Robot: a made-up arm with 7 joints.
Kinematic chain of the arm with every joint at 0, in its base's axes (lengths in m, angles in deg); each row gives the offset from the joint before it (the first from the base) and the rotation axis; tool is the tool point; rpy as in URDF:
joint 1: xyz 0 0 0.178 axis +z
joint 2: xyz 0 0 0 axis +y
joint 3: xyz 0 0 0.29 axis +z
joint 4: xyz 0.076 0 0 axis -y
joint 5: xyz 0.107 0 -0.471 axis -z
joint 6: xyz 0 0 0 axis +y
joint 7: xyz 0.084 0 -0.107 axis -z
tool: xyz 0 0 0 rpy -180 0 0
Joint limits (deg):
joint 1: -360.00..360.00
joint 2: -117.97..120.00
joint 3: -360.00..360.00
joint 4: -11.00..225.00
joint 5: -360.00..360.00
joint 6: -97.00..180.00
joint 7: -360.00..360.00
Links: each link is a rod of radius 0.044 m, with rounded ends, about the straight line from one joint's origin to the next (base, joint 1, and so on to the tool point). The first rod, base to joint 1, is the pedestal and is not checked.
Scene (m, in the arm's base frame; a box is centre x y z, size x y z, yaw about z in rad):
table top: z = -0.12
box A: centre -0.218 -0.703 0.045 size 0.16 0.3 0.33 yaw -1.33
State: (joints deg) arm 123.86 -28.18 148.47 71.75 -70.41 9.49 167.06
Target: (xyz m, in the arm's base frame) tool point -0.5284 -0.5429 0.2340
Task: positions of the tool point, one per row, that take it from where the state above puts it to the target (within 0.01 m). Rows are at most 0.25 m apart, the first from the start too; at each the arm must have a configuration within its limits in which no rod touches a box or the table.
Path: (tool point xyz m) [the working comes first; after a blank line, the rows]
Joints at the target: 91.31 -31.38 124.17 81.30 -68.09 16.28 167.06
Straight joint move there: touches box A.

1: 0.0989 -0.7175 0.2361
2: 0.0713 -0.7038 0.3816
3: 0.0272 -0.6618 0.5198
4: -0.1604 -0.6957 0.4084
5: -0.3549 -0.6530 0.3104
6: -0.5284 -0.5428 0.2340

